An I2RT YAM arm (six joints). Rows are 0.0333 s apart.
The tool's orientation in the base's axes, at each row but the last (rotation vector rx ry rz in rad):
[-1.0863 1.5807 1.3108]
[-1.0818 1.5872 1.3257]
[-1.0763 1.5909 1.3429]
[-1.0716 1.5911 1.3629]
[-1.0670 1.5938 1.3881]
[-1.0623 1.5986 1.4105]
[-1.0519 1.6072 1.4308]
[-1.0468 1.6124 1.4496]
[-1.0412 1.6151 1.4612]
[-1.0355 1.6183 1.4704]
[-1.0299 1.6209 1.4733]
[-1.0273 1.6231 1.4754]
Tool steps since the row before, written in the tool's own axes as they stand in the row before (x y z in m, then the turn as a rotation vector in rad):
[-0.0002 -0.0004 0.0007 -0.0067 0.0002 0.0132]
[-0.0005 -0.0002 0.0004 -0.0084 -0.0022 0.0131]
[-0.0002 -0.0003 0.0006 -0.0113 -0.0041 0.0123]
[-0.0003 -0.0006 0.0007 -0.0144 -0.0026 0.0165]
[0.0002 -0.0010 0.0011 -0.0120 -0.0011 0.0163]
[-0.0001 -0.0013 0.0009 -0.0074 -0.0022 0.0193]
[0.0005 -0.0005 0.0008 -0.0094 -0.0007 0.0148]
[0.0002 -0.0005 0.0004 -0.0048 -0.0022 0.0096]
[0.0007 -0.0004 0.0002 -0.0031 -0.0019 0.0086]
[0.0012 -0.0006 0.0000 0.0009 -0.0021 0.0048]
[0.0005 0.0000 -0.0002 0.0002 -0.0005 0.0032]
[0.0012 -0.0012 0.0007 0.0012 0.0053 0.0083]
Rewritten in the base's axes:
[0.0005 0.0007 0.0000 0.0026 0.0139 0.0044]
[0.0004 0.0004 0.0003 0.0054 0.0138 0.0053]
[0.0004 0.0006 0.0000 0.0082 0.0132 0.0075]
[0.0007 0.0007 0.0000 0.0080 0.0178 0.0103]
[0.0009 0.0010 -0.0007 0.0057 0.0174 0.0086]
[0.0012 0.0008 -0.0005 0.0050 0.0198 0.0036]
[0.0003 0.0007 -0.0007 0.0044 0.0157 0.0066]
[0.0004 0.0004 -0.0004 0.0039 0.0100 0.0024]
[0.0001 0.0001 -0.0008 0.0029 0.0088 0.0011]
[0.0000 -0.0001 -0.0013 0.0014 0.0046 -0.0022]
[-0.0002 -0.0002 -0.0004 0.0003 0.0031 -0.0007]
[0.0005 0.0005 -0.0017 -0.0054 0.0083 0.0004]

